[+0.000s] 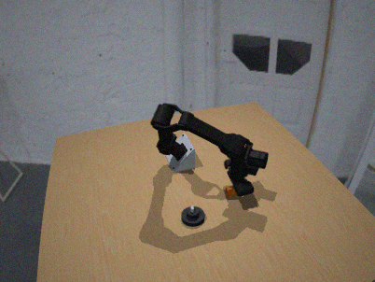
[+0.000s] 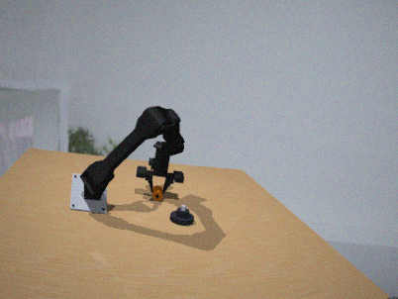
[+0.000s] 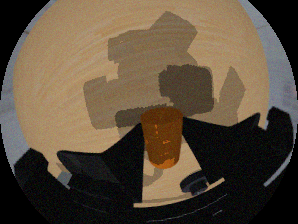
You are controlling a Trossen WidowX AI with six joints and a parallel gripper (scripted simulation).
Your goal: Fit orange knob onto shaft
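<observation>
Now: gripper tip 50 mm short of the round pedestal, 210 mm to the left of it and 20 mm below it. Round my gripper tip: orange knob (10 mm above).
</observation>
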